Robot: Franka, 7 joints.
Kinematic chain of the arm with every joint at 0, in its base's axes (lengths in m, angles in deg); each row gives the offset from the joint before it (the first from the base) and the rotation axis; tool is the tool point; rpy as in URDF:
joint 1: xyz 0 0 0.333 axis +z
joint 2: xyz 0 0 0 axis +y
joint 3: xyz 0 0 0.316 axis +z
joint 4: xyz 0.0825 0 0 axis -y
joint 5: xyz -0.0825 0 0.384 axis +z
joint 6: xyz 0 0 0 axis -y
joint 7: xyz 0.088 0 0 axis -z
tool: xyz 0 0 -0.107 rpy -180 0 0
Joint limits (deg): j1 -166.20..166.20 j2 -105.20..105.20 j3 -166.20..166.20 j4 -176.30..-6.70 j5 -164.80..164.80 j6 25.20..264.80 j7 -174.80..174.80
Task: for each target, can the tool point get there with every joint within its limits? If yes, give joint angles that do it. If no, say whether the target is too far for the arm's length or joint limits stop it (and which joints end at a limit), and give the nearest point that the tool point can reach.
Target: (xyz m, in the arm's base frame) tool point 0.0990 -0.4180 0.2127
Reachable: yes | joints 10.05 63.52 -63.54 -142.01 101.54 179.27 61.32
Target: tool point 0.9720 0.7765 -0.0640
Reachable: no: too far | nearest point 0.6385 0.5101 0.0722 | short by 0.448 m
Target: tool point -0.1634 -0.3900 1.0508
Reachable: yes | joints -77.23 45.37 -129.38 -39.72 110.51 164.23 -17.88
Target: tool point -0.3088 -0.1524 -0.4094
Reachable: no: joint limits stop it (at a limit: joint 2) | nearest point -0.3039 -0.1500 -0.3578 | short by 0.052 m
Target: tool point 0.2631 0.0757 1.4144
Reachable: no: too far | nearest point 0.2023 0.0582 1.1647 | short by 0.258 m
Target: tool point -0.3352 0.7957 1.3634
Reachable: no: too far | nearest point -0.2139 0.5078 0.9906 | short by 0.486 m
